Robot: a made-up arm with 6 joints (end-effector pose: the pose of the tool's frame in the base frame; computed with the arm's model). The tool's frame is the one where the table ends.
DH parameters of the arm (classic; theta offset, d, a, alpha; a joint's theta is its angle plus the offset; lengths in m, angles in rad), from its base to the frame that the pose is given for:
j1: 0 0.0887 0 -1.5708
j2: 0.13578 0 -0.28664 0
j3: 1.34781 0 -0.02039 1.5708
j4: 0 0.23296 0 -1.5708
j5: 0 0 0.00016 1.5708
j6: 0 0.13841 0 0
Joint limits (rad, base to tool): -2.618..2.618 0..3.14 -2.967..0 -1.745..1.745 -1.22..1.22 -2.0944..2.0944
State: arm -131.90 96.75 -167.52 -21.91 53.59 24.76
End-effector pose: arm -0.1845 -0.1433 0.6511 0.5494 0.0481 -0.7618 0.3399
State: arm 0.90 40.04 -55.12 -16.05 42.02 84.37
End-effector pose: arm 0.1468 -0.0233 0.3518 0.5212 0.6348 0.2756 0.4994
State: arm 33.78 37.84 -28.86 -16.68 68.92 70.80
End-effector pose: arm 0.0823 0.0105 0.1708 0.2808 0.9378 0.0297 0.2020
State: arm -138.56 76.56 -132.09 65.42 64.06 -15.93
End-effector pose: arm -0.0326 -0.1798 0.6139 0.4607 0.4352 -0.4482 0.6305
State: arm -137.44 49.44 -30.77 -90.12 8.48 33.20
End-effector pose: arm -0.1678 -0.1262 0.2621 -0.5415 -0.5688 0.6042 0.1347
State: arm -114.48 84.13 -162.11 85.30 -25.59 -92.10
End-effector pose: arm -0.0658 -0.0011 0.7334 0.1636 -0.1533 -0.8559 0.4660
